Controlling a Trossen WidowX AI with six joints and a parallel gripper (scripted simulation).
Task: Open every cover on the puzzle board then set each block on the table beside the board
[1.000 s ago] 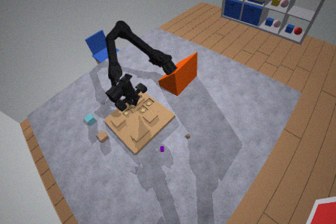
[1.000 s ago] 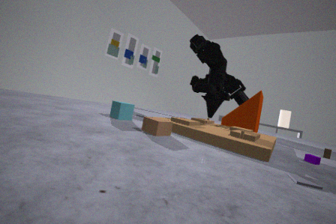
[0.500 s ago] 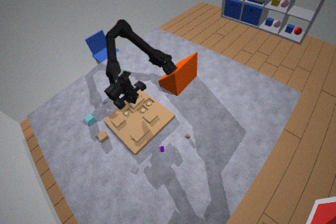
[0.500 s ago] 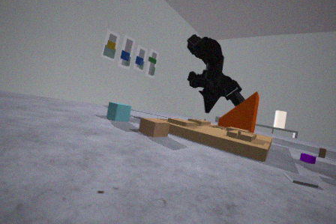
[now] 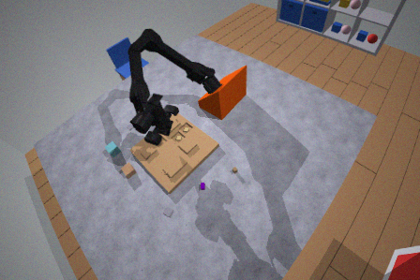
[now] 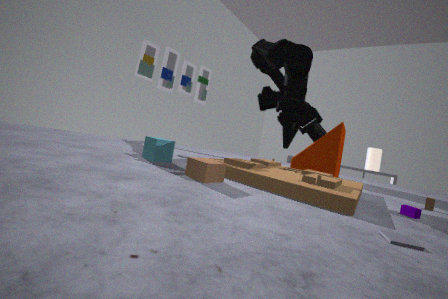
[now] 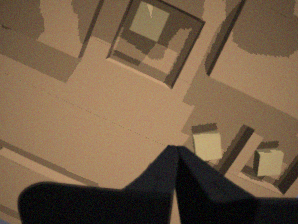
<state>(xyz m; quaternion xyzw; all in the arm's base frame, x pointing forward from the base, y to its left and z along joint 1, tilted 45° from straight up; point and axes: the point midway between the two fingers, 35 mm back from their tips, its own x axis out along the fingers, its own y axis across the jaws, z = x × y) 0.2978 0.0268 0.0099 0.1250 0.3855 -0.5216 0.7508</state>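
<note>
My gripper tip is 10 mm short of the tan puzzle board, 20 mm to the right of it and 50 mm above it. Also, from my gripper tip: cyan block: 230 mm ahead, 170 mm to the right, 50 mm below; small brown block: 110 mm behind, 300 mm to the left, 60 mm below; purple block: 20 mm ahead, 260 mm to the left, 70 mm below.
</note>
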